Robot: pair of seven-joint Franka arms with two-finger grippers.
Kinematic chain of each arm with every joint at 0, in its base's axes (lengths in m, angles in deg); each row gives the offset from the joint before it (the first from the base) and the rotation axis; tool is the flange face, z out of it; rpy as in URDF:
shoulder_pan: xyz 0 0 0.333 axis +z
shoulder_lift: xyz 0 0 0 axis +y
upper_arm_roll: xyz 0 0 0.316 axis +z
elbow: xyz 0.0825 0 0 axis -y
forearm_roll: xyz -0.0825 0 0.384 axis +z
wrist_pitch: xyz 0 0 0 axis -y
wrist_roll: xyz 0.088 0 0 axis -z
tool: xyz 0 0 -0.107 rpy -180 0 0
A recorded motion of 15 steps. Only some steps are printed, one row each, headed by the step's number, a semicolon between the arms.
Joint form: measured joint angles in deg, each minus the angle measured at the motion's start. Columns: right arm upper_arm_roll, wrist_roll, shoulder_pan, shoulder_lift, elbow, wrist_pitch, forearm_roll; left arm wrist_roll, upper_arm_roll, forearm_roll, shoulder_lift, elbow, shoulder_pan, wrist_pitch.
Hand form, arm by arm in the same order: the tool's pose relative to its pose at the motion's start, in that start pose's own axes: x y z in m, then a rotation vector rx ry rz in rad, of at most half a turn. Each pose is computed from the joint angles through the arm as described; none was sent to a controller.
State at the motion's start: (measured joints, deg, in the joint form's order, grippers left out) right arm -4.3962 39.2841 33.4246 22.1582 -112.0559 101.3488 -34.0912; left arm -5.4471 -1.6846 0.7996 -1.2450 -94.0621 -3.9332 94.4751
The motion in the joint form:
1: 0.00 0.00 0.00 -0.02 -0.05 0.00 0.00; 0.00 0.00 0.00 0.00 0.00 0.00 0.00
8: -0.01 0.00 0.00 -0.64 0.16 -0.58 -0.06; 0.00 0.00 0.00 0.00 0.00 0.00 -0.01
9: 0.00 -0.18 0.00 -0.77 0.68 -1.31 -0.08; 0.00 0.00 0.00 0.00 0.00 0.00 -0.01
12: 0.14 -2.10 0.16 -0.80 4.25 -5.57 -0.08; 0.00 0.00 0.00 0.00 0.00 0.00 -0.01
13: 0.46 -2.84 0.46 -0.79 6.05 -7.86 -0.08; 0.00 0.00 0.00 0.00 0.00 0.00 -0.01
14: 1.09 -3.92 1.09 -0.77 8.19 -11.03 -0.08; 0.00 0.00 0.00 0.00 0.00 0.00 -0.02
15: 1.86 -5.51 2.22 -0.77 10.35 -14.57 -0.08; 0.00 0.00 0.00 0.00 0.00 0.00 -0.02
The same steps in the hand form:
1: -0.0002 0.0000 0.0002 -0.0002 -0.0004 -0.0003; 0.0000 0.0000 0.0000 0.0000 0.0000 0.0000
8: -0.0005 0.0053 -0.0049 -0.0003 0.0022 0.0075; 0.0000 0.0000 0.0000 0.0000 -0.0002 0.0000
9: 0.0003 0.0085 -0.0084 -0.0034 0.0006 0.0104; 0.0000 0.0000 0.0000 0.0000 -0.0002 0.0000
12: 0.0059 0.0228 -0.0288 -0.0211 -0.0108 0.0079; 0.0000 0.0000 0.0000 0.0000 -0.0002 0.0000
13: 0.0063 0.0269 -0.0413 -0.0308 -0.0145 0.0044; 0.0000 0.0000 0.0000 0.0000 -0.0002 0.0000
14: 0.0035 0.0286 -0.0585 -0.0463 -0.0201 -0.0100; 0.0000 0.0000 0.0000 0.0000 -0.0003 0.0000
15: -0.0032 0.0266 -0.0791 -0.0654 -0.0241 -0.0405; 0.0000 0.0000 0.0000 0.0000 -0.0003 0.0000

